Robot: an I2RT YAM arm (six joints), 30 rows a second.
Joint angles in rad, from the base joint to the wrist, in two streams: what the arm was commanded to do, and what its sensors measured. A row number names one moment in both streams.
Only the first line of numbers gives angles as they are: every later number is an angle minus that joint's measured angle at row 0.
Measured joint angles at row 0:
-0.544 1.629 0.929 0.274 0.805 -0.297
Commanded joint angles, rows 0 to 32:
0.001 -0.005 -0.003 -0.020 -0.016 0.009
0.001 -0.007 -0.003 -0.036 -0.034 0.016
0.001 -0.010 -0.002 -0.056 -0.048 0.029
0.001 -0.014 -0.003 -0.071 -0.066 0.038
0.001 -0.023 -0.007 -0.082 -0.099 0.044
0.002 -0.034 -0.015 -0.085 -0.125 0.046
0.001 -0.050 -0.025 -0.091 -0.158 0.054
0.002 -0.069 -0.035 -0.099 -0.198 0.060
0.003 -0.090 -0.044 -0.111 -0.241 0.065
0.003 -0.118 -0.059 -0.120 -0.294 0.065
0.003 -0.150 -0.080 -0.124 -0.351 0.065
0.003 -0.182 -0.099 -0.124 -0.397 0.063
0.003 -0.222 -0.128 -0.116 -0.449 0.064
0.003 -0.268 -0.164 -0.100 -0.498 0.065
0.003 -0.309 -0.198 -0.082 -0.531 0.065
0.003 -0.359 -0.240 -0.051 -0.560 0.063
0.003 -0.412 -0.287 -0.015 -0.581 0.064
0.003 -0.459 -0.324 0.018 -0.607 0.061
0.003 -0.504 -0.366 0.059 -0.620 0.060
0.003 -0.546 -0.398 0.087 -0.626 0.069
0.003 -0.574 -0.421 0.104 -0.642 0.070
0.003 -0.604 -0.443 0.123 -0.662 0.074
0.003 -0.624 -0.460 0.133 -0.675 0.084
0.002 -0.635 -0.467 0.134 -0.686 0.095
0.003 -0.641 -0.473 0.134 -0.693 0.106
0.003 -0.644 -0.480 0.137 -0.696 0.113
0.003 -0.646 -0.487 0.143 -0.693 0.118
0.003 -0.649 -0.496 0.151 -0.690 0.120
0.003 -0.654 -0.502 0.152 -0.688 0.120
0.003 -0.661 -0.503 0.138 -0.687 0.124
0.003 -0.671 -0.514 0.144 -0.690 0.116
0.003 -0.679 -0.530 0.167 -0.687 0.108
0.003 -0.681 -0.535 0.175 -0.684 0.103
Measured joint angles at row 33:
0.002 -0.671 -0.523 0.112 -0.673 0.101
